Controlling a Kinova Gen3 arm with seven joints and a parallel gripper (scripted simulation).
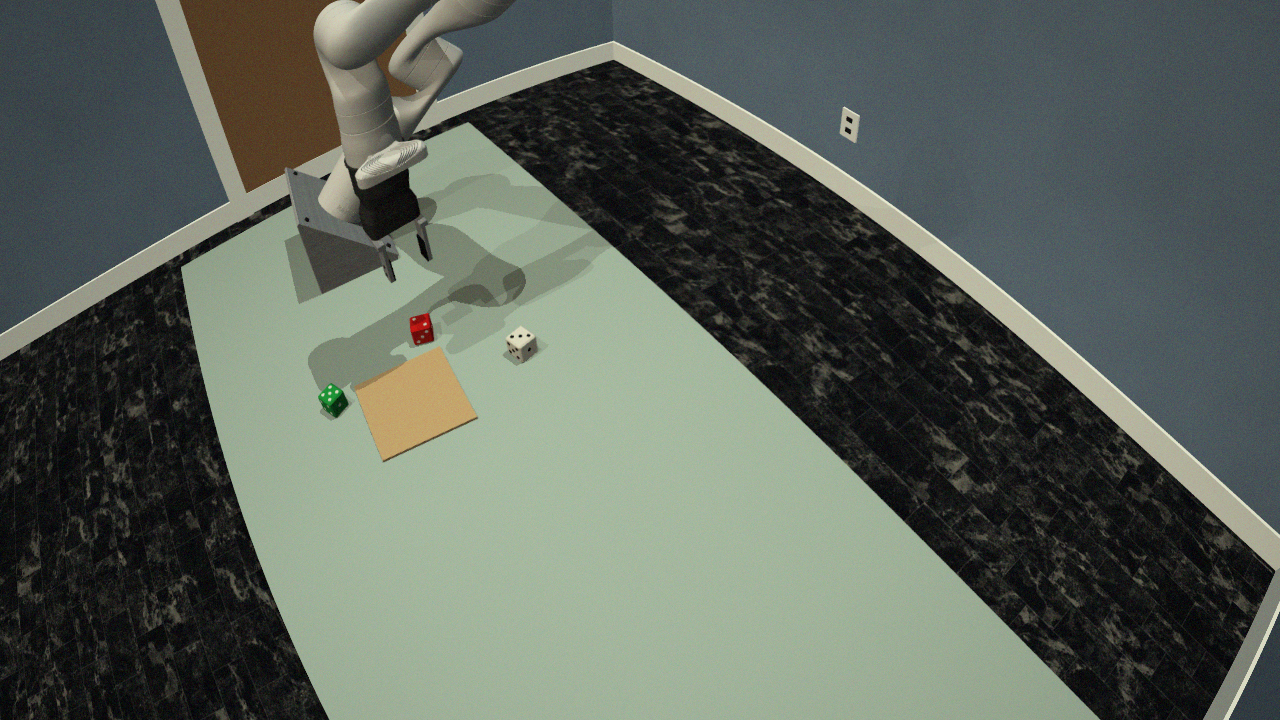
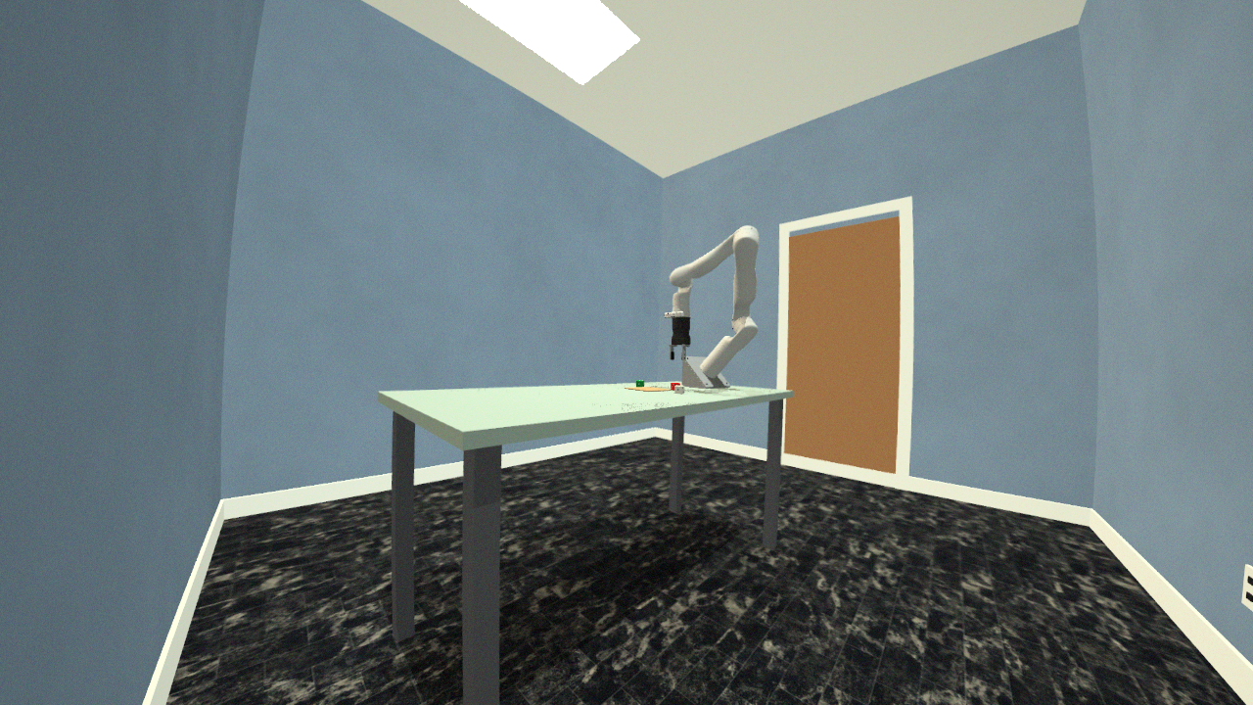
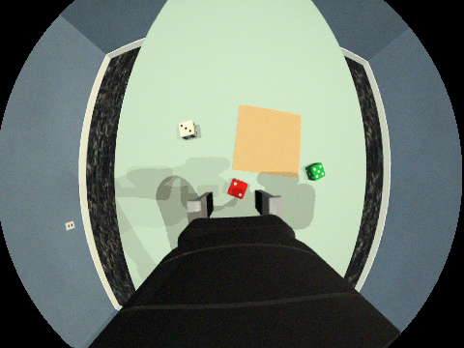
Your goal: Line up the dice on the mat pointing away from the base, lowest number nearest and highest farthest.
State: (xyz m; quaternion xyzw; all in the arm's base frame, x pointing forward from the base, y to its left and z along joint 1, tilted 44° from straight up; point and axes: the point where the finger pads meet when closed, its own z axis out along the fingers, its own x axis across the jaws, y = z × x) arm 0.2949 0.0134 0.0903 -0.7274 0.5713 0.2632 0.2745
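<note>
Right now my hand is 10 mm to the left of the red die and 130 mm above it. Round my hand: green die: 60 mm ahead, 170 mm to the right, 130 mm below; then tan mat: 110 mm ahead, 60 mm to the right, 140 mm below; then white die: 100 mm ahead, 110 mm to the left, 130 mm below.
</note>
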